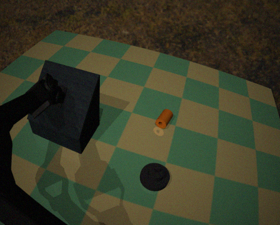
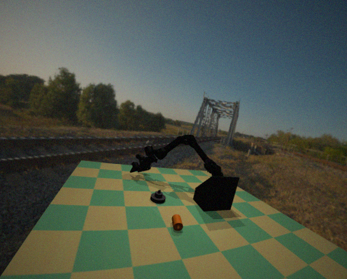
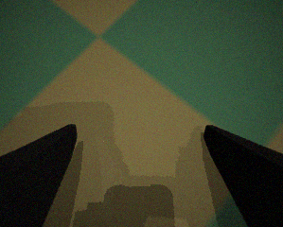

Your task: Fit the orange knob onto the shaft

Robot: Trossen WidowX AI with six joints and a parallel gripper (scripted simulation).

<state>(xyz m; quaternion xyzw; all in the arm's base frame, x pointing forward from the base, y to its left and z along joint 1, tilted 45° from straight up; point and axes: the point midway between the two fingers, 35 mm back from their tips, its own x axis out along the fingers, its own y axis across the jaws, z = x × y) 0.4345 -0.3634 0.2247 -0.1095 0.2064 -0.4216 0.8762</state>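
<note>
The orange knob lies 14 cm behind my gripper tip, 60 cm to the left of it and 1 cm above it. From my gripper tip the other things lie so: dark round pedestal (11 cm behind, 38 cm to the left, 2 cm above).
</note>
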